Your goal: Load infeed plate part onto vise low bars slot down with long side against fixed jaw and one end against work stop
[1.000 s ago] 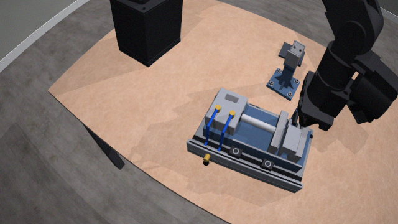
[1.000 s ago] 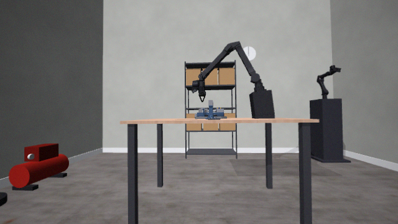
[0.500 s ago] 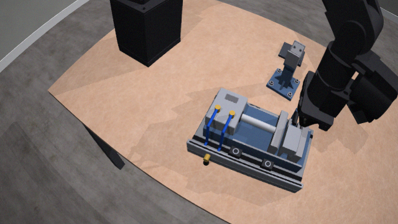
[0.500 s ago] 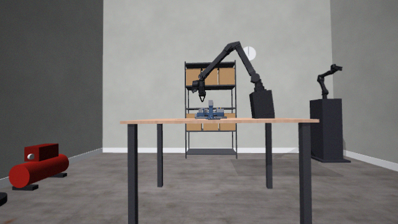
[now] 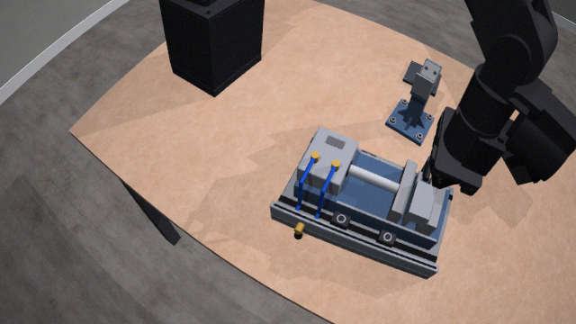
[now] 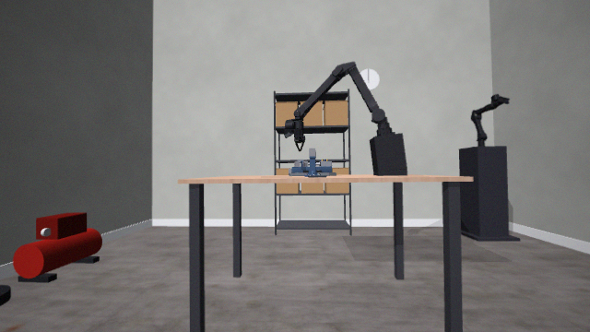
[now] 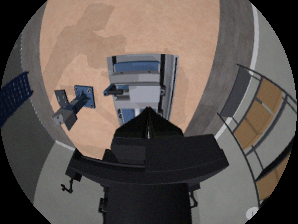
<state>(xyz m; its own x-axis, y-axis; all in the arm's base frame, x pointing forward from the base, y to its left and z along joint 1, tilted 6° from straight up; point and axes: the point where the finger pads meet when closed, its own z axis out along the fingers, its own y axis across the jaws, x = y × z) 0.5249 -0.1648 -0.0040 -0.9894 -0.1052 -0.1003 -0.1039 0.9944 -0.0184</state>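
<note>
My gripper is now 10 mm to the right of the grey part and 80 mm above it. Also, from my hand: moving jaw (40 mm behind, 20 mm to the left, 100 mm below); fixed jaw (20 mm ahead, 30 mm to the left, 100 mm below); work stop (10 mm behind, 70 mm to the left, 80 mm below).
</note>
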